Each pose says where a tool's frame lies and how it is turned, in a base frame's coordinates. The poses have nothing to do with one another.
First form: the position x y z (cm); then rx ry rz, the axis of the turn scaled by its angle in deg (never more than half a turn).
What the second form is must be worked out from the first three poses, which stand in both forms.
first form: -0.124 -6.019 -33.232 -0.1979 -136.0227 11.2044
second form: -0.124 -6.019 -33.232 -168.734 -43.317 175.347
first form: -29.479 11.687 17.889 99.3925 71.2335 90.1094
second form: -29.479 11.687 17.889 104.799 -30.642 95.085
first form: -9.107 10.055 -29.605 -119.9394 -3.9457 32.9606
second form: -9.107 10.055 -29.605 -119.433 21.932 16.680
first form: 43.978 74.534 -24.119 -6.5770 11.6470 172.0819
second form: 43.978 74.534 -24.119 7.443 4.839 172.894
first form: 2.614 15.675 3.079 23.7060 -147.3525 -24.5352
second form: 2.614 15.675 3.079 155.791 -24.890 -156.302
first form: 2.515 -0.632 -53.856 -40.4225 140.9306 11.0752
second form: 2.515 -0.632 -53.856 -178.836 34.035 -147.635
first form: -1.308 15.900 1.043 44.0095 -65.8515 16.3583
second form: -1.308 15.900 1.043 64.169 -63.707 -23.004
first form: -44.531 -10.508 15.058 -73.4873 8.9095 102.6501
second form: -44.531 -10.508 15.058 -39.574 53.906 95.614
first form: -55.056 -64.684 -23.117 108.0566 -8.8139 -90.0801
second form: -55.056 -64.684 -23.117 95.266 56.203 -61.262
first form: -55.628 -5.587 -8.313 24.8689 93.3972 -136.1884
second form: -55.628 -5.587 -8.313 -68.662 21.444 -178.829
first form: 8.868 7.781 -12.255 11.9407 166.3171 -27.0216
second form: 8.868 7.781 -12.255 -162.218 12.217 173.705
